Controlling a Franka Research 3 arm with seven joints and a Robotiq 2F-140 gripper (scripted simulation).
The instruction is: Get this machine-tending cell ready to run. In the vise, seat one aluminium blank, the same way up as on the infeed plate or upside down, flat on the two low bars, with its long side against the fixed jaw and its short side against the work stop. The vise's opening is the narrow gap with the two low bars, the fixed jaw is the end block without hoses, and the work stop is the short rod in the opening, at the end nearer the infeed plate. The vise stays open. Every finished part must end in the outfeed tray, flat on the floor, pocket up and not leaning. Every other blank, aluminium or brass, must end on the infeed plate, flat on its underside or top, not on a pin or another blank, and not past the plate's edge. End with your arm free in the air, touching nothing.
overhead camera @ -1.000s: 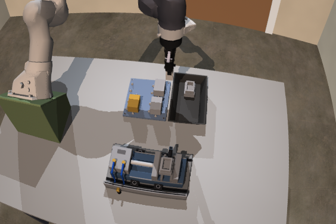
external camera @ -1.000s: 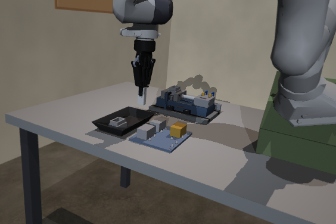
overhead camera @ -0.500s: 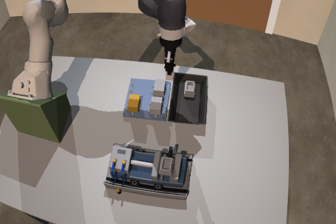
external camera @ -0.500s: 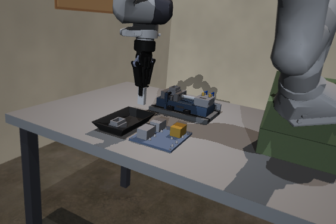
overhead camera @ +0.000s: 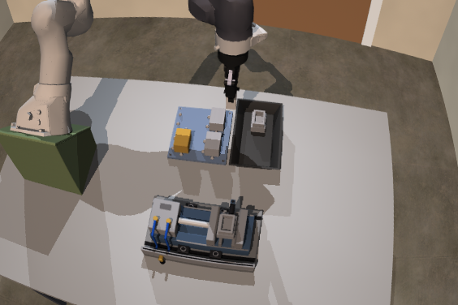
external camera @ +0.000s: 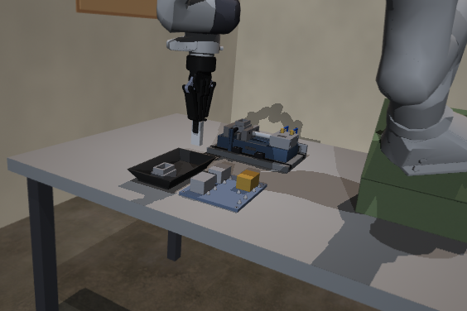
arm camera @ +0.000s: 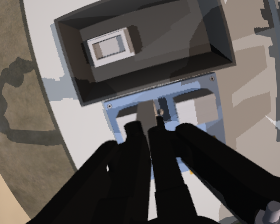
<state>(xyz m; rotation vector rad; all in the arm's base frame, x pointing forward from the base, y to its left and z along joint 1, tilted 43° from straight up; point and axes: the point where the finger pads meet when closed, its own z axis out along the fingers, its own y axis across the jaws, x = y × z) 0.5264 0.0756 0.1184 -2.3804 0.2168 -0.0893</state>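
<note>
Now: hand 340 mm to the left of the blue vise, 110 mm above it and 70 mm past it. The rest, counted from my hand: brass blank: 140 mm behind, 130 mm below, 50 mm to the right; then aluminium blank: 130 mm below, 60 mm to the right, 50 mm behind.
</note>
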